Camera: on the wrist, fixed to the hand. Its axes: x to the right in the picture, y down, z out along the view.
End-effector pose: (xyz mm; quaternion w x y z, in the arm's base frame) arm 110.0 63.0 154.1 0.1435 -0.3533 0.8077 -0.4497
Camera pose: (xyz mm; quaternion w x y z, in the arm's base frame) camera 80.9 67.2 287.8 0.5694 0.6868 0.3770 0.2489
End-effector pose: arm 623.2 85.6 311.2 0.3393 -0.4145 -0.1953 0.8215
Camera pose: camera 724.3 177.1 299.5 0.8596 0.0766 -0.2790 -0.4212
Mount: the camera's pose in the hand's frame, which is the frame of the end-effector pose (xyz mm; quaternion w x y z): 29.2 -96.4 -92.7 0.0316 -0.0708 -0.1849 0.9797
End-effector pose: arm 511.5 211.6 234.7 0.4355 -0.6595 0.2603 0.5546
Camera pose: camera 645.2 182.4 234.8 0.5282 -0.3059 -0.5346 -0.5846
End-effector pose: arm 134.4 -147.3 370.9 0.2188 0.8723 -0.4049 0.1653
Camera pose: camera 217.2 -62.5 439.4 0.1681 0.3540 0.9195 -0.0296
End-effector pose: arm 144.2 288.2 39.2 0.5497 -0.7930 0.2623 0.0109
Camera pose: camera 185.5 219.9 150.4 0.0010 -0.1950 -0.6828 -0.7041
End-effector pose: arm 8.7 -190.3 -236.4 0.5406 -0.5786 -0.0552 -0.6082
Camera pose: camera -113.1 -232.4 -190.3 0.5618 -0.2231 0.5082 0.6135
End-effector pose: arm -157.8 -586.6 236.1 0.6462 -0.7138 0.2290 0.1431
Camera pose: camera -92.0 -676.6 315.6 0.1280 -0.1825 -0.5769 -0.7858
